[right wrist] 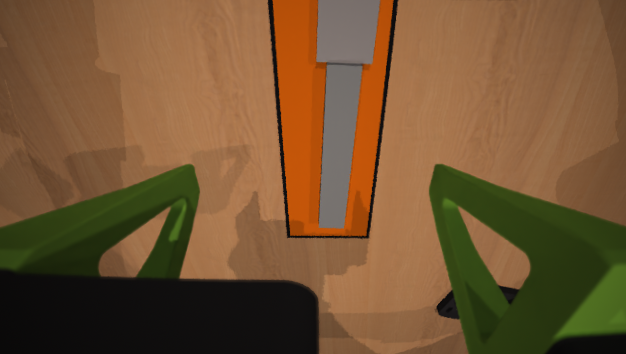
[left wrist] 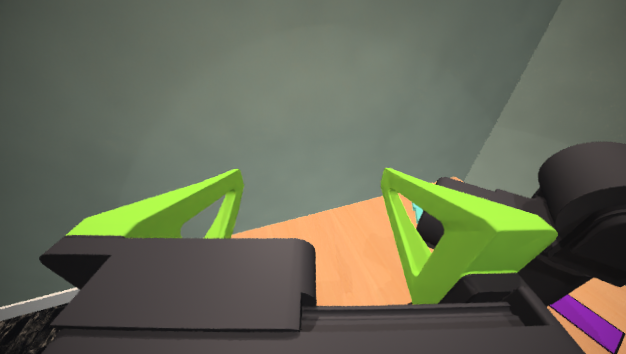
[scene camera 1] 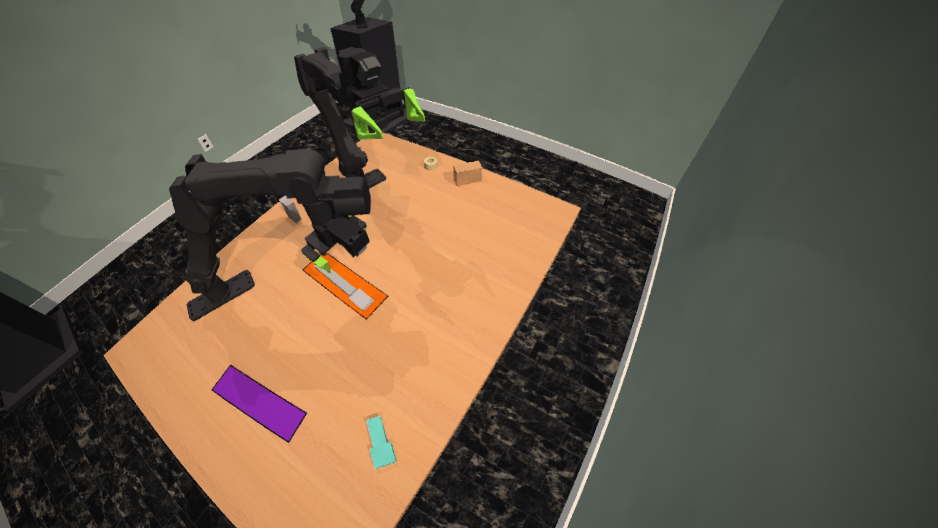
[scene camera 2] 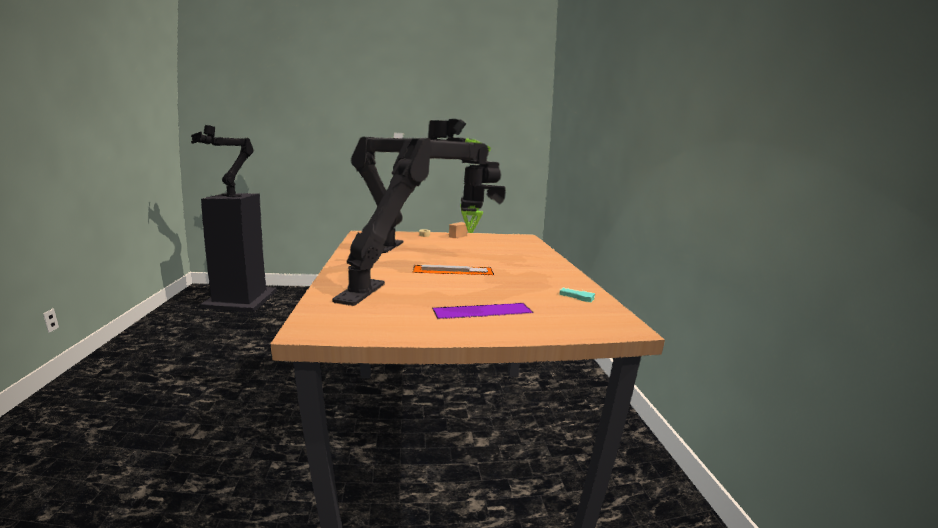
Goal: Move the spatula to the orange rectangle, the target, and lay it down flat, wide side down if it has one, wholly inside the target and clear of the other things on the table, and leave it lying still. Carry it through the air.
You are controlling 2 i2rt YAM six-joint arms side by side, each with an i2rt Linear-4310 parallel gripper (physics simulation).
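Frame: origin at the left arm's base, x ahead, y left, z up, level; millimetres.
Seen in the pictures: left gripper, between the fingertips: (left wrist: 312,176) (scene camera 1: 403,126) (scene camera 2: 488,148); right gripper, between the fingertips: (right wrist: 314,177) (scene camera 1: 343,257) (scene camera 2: 469,229); left arm's base, origin of its link: (scene camera 2: 387,246); right arm's base, origin of its link: (scene camera 1: 221,295) (scene camera 2: 360,292).
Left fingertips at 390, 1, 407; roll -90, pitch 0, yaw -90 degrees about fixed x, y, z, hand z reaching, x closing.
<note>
Offsets run from my left fingertips to a thing's top centre, as dx, dy, dz. "pt": to the spot under its first point.
The grey spatula {-54, -231, -393} (scene camera 1: 360,299) (scene camera 2: 446,268) (right wrist: 340,145) lies flat on the orange rectangle (scene camera 1: 333,286) (scene camera 2: 417,269) (right wrist: 297,125). Its visible outline is inside the border; its handle end is close to the short edge in the right wrist view, where the far end of its blade is cut off. My right gripper (scene camera 1: 342,245) (scene camera 2: 471,226) (right wrist: 314,177) is open and empty, pointing down above the table, with its fingers apart from the spatula. My left gripper (scene camera 1: 401,128) (left wrist: 312,176) is open and empty, raised high beyond the far end of the table, away from the spatula.
A purple rectangle {pt +109, -549, -406} (scene camera 1: 259,403) (scene camera 2: 482,310) and a teal paddle-shaped piece {+347, -362, -392} (scene camera 1: 380,446) (scene camera 2: 577,295) lie nearer the front. A tan block {-170, +313, -347} (scene camera 1: 467,173) (scene camera 2: 457,230) and a pale ring {-316, +262, -382} (scene camera 1: 430,167) are at the back. A grey piece {-398, -238, -331} (scene camera 1: 290,209) stands between the arm bases.
</note>
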